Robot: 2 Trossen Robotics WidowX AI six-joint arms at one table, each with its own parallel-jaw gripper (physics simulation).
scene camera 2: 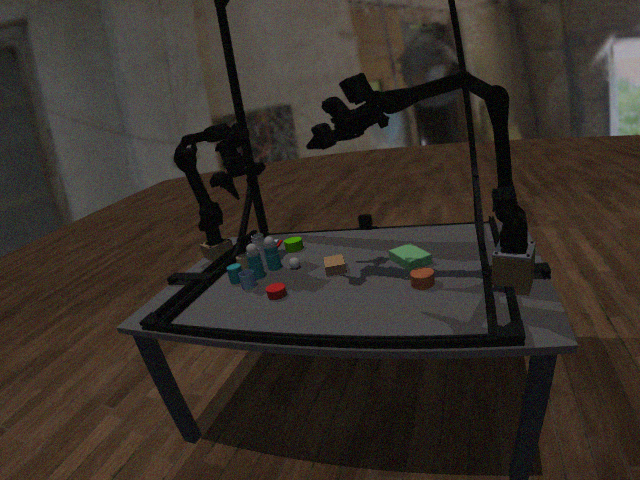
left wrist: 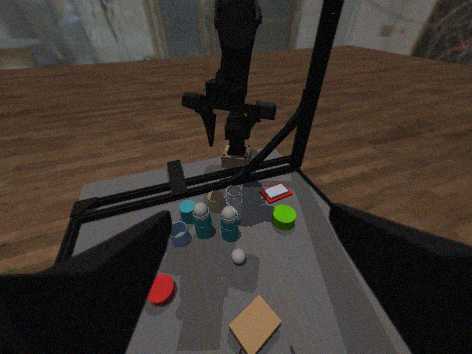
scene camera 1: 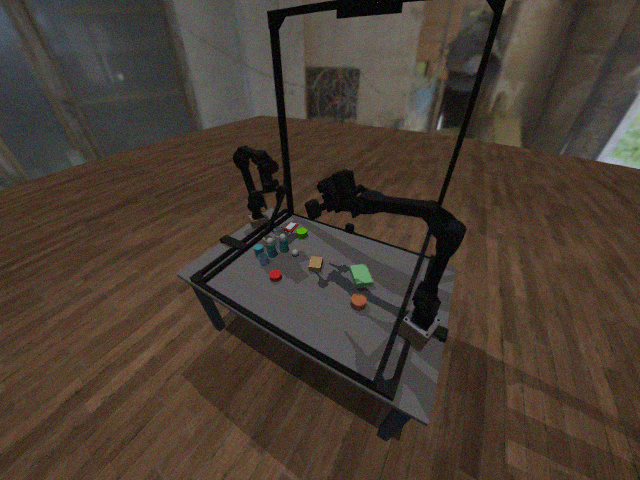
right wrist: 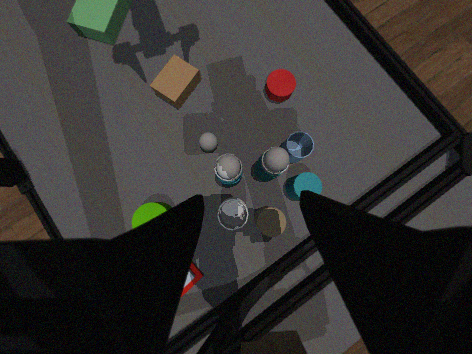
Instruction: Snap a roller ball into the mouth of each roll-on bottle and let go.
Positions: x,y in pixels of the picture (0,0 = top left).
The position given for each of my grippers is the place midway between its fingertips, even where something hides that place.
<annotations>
My left gripper [scene camera 2: 317,144] is open, holding nothing. My right gripper [scene camera 2: 247,197] is open and holds nothing. A red disc [right wrist: 281,83] rests on the table.
</annotations>
